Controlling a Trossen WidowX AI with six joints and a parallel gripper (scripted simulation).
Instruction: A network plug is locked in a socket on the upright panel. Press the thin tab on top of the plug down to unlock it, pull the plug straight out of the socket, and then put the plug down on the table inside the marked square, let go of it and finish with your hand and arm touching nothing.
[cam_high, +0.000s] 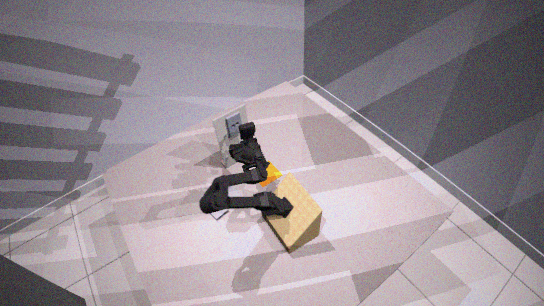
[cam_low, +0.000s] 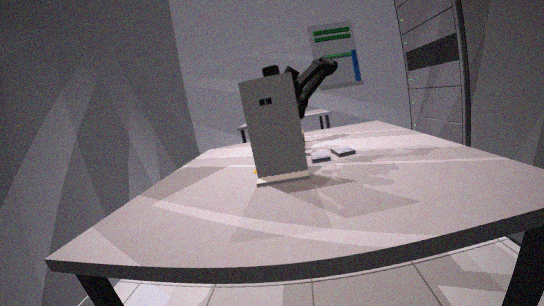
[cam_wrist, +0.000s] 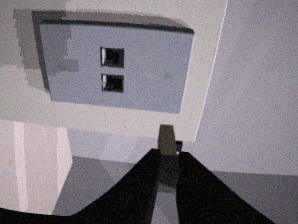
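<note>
Right now my gripper tip is 30 cm above the orange marked square, 6 cm past it and 5 cm to the left of it. From my gripper tip the other things lie so: grey panel (15 cm below, 11 cm ahead).
</note>
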